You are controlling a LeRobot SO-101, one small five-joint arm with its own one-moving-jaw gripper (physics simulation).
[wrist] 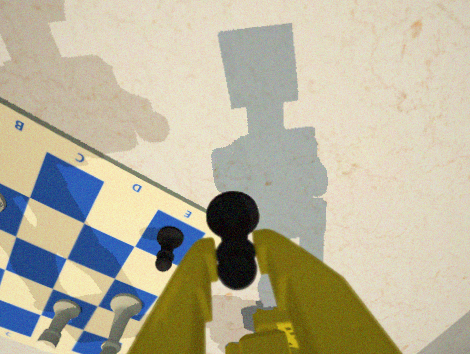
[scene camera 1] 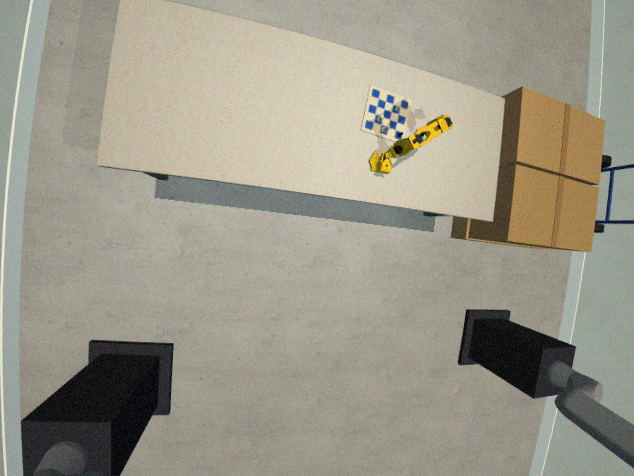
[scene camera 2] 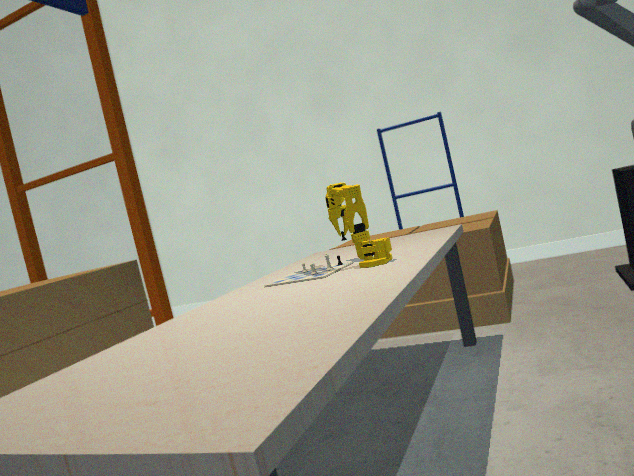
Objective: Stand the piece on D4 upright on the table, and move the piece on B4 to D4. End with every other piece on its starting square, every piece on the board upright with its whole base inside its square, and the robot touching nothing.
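Observation:
My gripper is shut on a black pawn, base down, high above the table beside the board's row-5 edge. The board shows D4 as a bare blue square in the wrist view. The piece on B4 is pale grey and cut off at the wrist view's left edge. Another black pawn stands on E5. A tall pale piece stands on E3, and a pale piece on D2.
The long table carries the board and the yellow arm. Brown boxes stand beyond the table's end. The arm's shadow falls on the table beside the board.

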